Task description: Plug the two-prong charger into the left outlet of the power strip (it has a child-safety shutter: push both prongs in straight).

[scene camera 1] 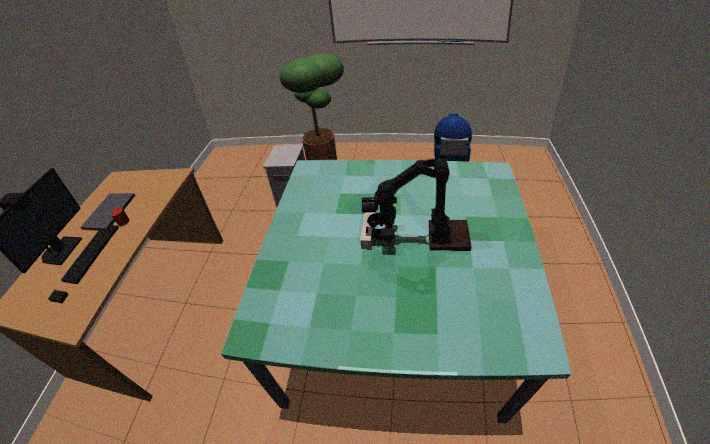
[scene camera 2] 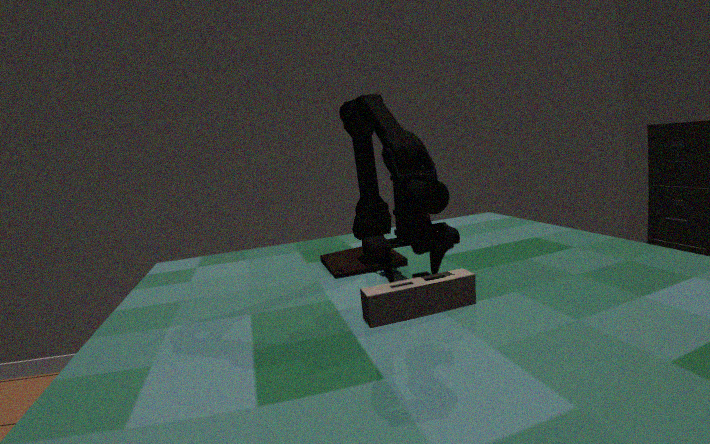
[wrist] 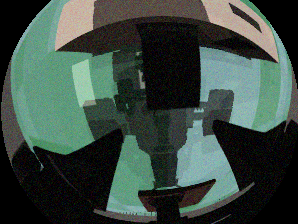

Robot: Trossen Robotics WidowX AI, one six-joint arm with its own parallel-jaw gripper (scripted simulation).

Labels:
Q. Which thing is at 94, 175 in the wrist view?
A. The gripper.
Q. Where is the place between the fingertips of the gripper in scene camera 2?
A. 413, 281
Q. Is the gripper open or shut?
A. Open.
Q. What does the gripper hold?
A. Nothing.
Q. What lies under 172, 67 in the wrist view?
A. A charger.

